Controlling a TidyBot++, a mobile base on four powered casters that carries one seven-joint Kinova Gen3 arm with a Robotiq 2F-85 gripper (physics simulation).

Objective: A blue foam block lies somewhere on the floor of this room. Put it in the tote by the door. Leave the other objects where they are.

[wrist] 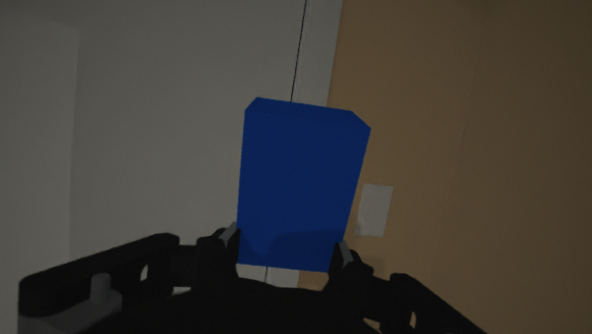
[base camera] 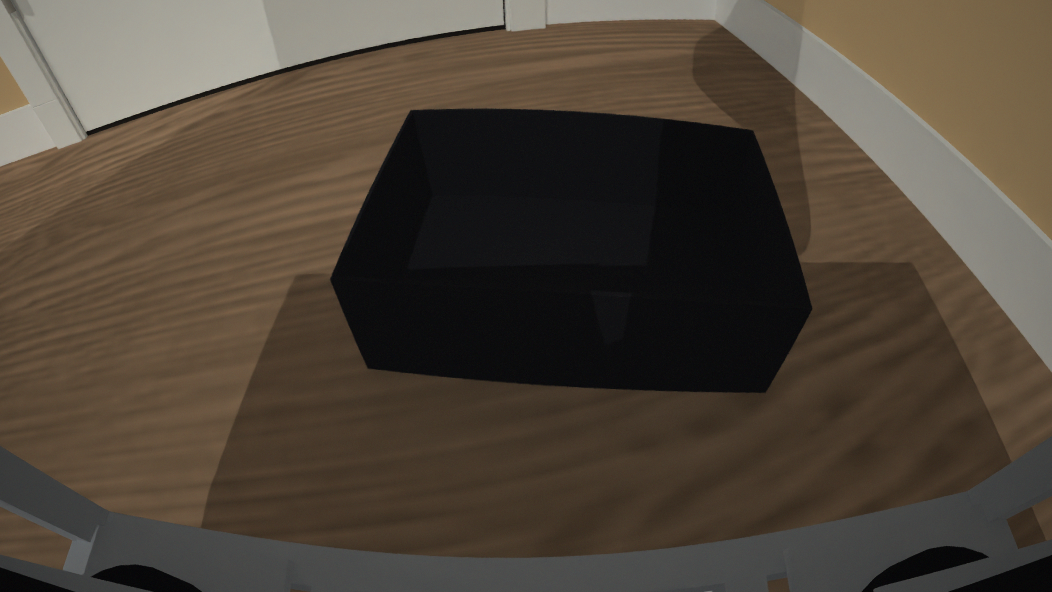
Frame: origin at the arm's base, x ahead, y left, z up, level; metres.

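Seen in the pictures: gripper, fingertip midpoint: (wrist: 286, 246).
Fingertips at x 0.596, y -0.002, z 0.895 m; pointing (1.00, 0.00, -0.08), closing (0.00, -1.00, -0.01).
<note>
Offsets run from my fingertips to a thing's middle.
The blue foam block @[0.001 m left, 0.004 m ahead, 0.038 m up] (wrist: 302, 185) is held between the two fingertips in the wrist view, with its long part reaching up and away from the fingers. My gripper (wrist: 286, 246) is shut on it. Behind the block are the door and a wall, so it is held up off the floor. The black tote @[0.034 m right, 0.193 m back, 1.241 m down] (base camera: 566, 338) stands on the floor close in front of the base in the base view. It is open at the top, and no object shows inside it. The gripper and the block do not show in the base view.
The white door (base camera: 169, 51) (wrist: 165, 125) is beyond the tote. A tan wall (base camera: 949, 88) with a white baseboard (base camera: 882, 121) runs along the right. A white wall plate @[0.172 m right, 0.415 m ahead, 0.071 m down] (wrist: 374, 210) is on the wall beside the door frame. The base's grey front edge (base camera: 500, 574) is at the bottom.
</note>
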